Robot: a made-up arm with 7 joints. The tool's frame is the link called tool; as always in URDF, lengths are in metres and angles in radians. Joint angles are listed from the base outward. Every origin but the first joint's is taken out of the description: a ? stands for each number. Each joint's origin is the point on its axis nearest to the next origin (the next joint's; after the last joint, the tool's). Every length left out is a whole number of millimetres.
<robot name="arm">
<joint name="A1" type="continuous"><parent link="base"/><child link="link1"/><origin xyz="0 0 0" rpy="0 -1.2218 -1.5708"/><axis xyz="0 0 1"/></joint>
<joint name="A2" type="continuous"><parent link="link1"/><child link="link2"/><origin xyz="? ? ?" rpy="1.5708 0 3.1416"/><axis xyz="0 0 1"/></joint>
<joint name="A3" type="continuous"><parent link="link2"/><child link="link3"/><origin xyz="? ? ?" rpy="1.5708 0 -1.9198"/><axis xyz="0 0 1"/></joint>
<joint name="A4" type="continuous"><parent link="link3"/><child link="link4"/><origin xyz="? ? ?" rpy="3.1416 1.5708 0"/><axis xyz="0 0 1"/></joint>
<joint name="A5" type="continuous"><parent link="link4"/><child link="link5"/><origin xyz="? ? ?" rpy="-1.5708 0 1.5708"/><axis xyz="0 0 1"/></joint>
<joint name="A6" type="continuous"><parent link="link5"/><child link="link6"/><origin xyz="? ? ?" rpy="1.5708 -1.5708 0"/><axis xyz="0 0 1"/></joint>
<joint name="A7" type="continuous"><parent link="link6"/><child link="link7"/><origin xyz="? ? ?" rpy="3.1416 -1.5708 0"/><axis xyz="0 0 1"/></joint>
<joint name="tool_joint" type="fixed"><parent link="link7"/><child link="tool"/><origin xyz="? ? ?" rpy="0 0 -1.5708"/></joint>
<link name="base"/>
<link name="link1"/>
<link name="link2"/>
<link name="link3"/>
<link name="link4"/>
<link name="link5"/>
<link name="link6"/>
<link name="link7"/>
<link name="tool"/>
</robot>
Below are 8 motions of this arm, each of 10 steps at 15 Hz.
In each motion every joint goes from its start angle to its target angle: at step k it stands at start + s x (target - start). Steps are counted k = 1, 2, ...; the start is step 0. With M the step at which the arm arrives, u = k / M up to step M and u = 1 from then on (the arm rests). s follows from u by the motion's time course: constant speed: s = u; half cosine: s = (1 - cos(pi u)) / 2; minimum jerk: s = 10 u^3 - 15 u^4 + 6 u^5.
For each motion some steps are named. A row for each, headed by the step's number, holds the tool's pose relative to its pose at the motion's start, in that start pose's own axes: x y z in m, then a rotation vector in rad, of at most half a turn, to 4 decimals.
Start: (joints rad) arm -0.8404 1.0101 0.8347 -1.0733 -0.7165 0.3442 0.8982
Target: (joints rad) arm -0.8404 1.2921 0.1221 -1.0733 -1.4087 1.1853 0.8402
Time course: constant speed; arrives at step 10
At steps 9, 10:
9: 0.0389 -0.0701 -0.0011 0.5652 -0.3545 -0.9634
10: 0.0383 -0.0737 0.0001 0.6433 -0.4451 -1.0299

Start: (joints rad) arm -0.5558 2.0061 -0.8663 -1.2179 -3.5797 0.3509 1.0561
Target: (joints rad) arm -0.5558 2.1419 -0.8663 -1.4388 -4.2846 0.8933 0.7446
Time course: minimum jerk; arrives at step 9
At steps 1, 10:
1: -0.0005 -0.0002 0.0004 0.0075 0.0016 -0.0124
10: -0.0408 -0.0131 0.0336 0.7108 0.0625 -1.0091

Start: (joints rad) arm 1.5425 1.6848 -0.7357 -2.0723 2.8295 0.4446 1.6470
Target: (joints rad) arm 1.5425 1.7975 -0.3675 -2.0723 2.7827 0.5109 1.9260
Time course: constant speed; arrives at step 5
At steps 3, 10:
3: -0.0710 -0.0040 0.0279 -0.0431 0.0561 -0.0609
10: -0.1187 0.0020 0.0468 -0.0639 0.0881 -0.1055

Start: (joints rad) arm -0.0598 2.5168 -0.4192 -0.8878 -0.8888 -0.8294 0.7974
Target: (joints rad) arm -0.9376 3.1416 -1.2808 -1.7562 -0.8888 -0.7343 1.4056
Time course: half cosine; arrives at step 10
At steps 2, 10:
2: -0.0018 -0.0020 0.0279 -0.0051 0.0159 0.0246
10: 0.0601 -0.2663 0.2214 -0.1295 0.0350 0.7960

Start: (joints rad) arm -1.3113 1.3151 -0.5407 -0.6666 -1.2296 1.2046 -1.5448
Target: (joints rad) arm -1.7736 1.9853 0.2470 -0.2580 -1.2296 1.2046 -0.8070
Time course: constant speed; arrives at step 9
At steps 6, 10:
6: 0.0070 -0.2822 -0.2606 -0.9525 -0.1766 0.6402
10: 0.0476 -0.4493 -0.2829 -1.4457 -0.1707 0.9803

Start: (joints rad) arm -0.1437 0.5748 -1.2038 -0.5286 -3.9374 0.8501 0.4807
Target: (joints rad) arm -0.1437 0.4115 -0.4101 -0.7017 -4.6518 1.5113 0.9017
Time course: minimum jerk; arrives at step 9
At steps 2, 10:
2: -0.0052 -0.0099 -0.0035 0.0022 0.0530 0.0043
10: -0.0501 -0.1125 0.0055 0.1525 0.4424 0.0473

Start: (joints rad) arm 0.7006 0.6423 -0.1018 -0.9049 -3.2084 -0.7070 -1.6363
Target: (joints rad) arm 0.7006 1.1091 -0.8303 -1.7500 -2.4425 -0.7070 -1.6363
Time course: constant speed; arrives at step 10
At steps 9, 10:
9: 0.0039 -0.0180 0.1186 -0.4132 0.5208 -0.3414
10: -0.0006 -0.0061 0.1327 -0.4020 0.6200 -0.3824

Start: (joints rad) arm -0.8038 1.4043 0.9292 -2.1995 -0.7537 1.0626 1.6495
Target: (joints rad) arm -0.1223 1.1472 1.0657 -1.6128 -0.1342 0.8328 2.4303
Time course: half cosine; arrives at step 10
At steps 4, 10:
4: -0.0446 0.0764 0.0161 0.1825 0.3524 0.1071
10: -0.0286 0.2639 0.0641 0.8467 0.5698 0.2964

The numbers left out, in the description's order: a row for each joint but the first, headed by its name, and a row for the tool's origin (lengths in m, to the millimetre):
A2: 0 0 0
A3: 0.352 -0.128 0
A4: 0 0.042 0
A5: 0.243 0.029 0
A6: 0 0 0
A7: 0 0 0
tool: 0 0 0

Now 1 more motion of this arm.
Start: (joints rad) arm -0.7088 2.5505 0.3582 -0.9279 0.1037 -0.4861 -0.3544
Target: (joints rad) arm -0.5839 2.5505 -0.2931 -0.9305 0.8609 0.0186 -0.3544
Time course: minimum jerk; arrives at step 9
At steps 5, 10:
5: 0.0373 -0.0987 0.0066 -0.3959 0.2552 0.2957
10: 0.0555 -0.1552 0.0331 -0.7071 0.4818 0.4177

